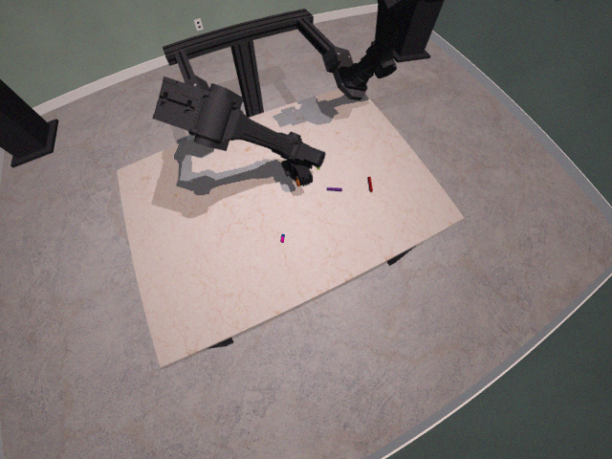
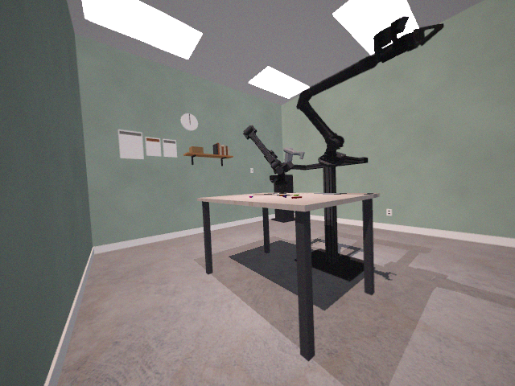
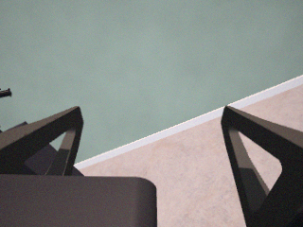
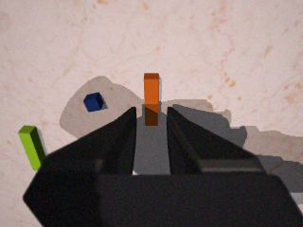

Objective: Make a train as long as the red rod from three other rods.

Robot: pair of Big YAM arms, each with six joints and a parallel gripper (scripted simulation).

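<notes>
My right gripper is now 20 mm above the orange rod. From my right hand the other things lie so: purple rod: 90 mm ahead, 130 mm to the left, 20 mm below; magenta rod: 220 mm ahead, 130 mm to the right, 20 mm below; lime rod: 50 mm behind, 110 mm to the left, 20 mm below.
</notes>
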